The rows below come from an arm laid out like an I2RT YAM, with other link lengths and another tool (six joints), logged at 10 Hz.
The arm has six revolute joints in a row. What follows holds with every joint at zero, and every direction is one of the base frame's. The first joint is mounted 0.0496 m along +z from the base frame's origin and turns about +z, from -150 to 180 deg. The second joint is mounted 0.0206 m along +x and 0.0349 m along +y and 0.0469 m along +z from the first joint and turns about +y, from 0 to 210 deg. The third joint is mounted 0.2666 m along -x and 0.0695 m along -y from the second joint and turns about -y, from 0 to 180 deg. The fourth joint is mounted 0.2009 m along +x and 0.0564 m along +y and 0.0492 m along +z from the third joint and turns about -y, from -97 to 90 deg. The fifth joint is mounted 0.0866 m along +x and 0.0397 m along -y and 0.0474 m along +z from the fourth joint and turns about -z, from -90 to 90 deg. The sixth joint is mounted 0.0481 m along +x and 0.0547 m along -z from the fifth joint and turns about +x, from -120 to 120 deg. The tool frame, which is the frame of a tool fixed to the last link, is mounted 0.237 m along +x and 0.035 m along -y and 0.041 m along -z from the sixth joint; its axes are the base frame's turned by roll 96.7, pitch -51.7 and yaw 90 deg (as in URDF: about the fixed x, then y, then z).
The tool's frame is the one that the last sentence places.
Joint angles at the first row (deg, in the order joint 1, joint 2, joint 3, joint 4, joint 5, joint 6):
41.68 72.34 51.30 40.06 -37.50 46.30
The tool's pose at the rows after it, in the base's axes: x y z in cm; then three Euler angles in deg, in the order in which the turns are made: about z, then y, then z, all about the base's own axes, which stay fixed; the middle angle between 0 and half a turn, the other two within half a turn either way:
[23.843 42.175 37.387 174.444 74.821 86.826]
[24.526 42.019 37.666 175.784 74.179 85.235]
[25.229 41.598 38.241 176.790 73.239 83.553]
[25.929 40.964 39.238 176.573 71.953 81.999]
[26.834 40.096 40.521 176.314 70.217 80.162]
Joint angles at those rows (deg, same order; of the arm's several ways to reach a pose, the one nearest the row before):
41.66 72.11 51.60 40.23 -36.57 46.64
41.65 72.16 51.68 40.38 -34.96 47.73
41.31 71.85 51.72 40.68 -33.49 48.81
40.75 71.33 51.85 41.30 -32.25 49.13
39.79 70.90 52.01 42.49 -30.99 49.72

